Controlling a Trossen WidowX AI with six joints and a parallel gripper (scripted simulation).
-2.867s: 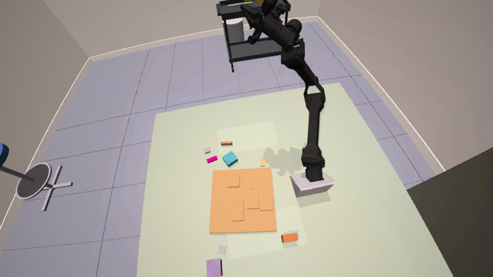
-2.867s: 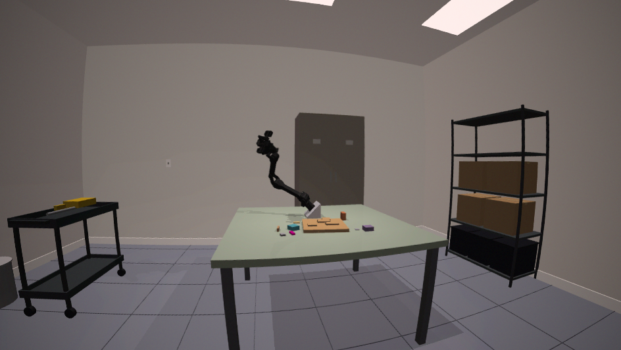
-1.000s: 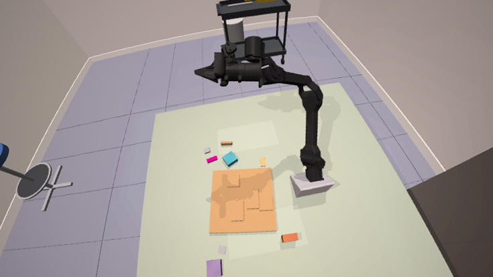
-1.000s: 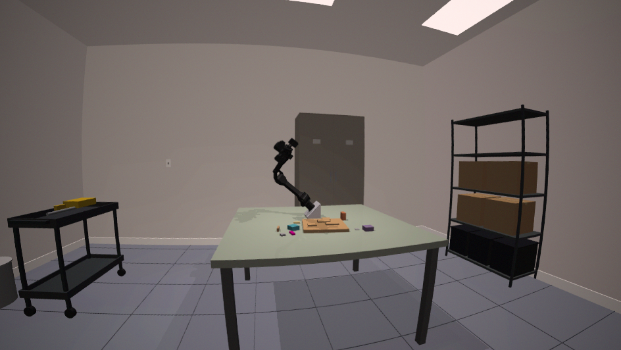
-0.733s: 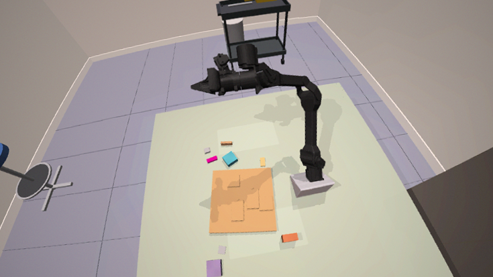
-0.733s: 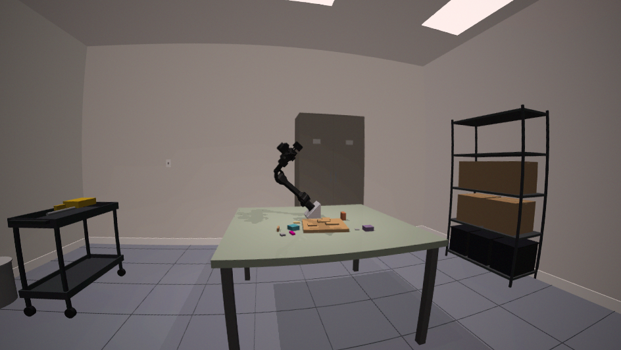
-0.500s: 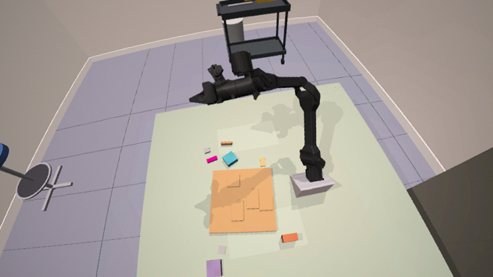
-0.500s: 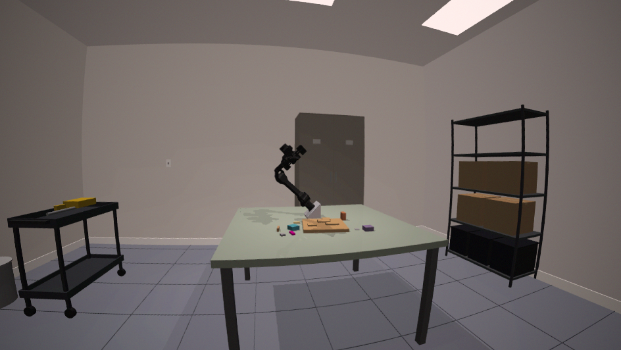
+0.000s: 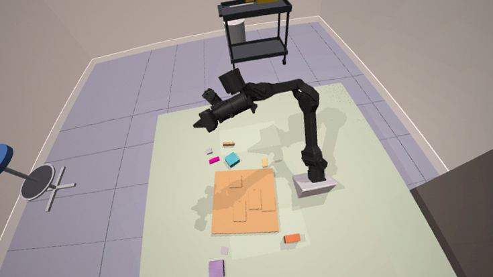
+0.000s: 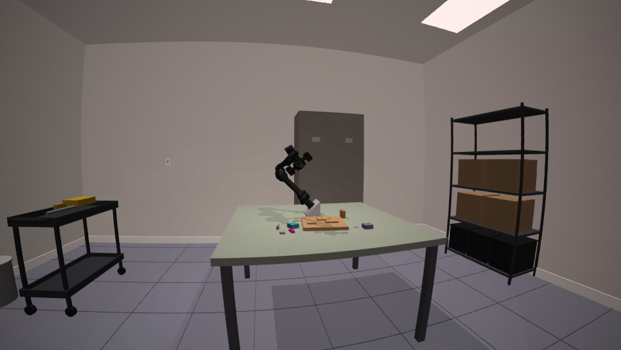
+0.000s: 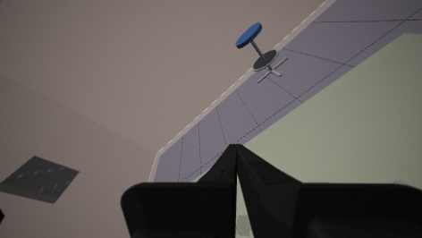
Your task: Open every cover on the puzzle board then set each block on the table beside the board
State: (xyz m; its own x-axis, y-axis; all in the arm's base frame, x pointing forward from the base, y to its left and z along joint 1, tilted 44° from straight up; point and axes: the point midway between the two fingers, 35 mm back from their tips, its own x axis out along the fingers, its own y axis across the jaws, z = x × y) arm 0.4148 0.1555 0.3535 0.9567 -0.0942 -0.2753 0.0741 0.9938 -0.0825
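My gripper tip is now 80 mm past the teal block, 50 mm to the left of it and 390 mm above it. Also, from my gripper tip: orange stick (60 mm behind, 150 mm to the right, 390 mm below); purple block (20 mm ahead, 440 mm to the left, 390 mm below); magenta bar (20 mm ahead, 70 mm to the right, 400 mm below).
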